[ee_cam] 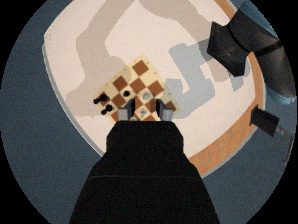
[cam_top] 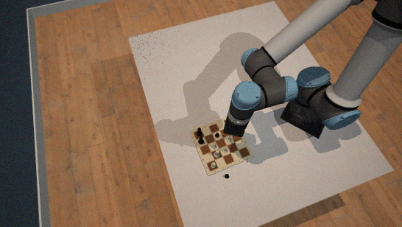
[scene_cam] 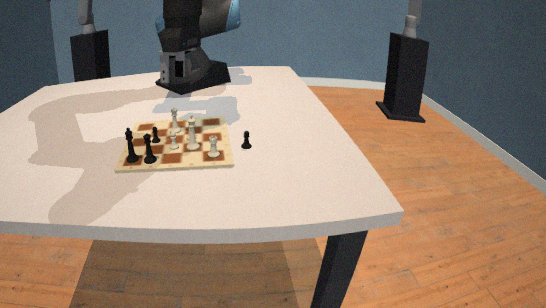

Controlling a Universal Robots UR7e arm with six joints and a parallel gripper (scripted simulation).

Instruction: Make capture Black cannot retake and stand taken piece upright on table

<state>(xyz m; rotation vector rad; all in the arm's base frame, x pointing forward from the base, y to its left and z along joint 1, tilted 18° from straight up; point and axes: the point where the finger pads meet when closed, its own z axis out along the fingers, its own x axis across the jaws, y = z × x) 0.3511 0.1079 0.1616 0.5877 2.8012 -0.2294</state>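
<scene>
Now: the chessboard 4 cm ahead of my hand, 1 cm to the left of it and 13 cm below it. The rest, counted from my hand: tall white piece (7 cm ahead, 6 cm to the left, 10 cm below); white pawn (7 cm ahead, 2 cm to the left, 12 cm below).
</scene>
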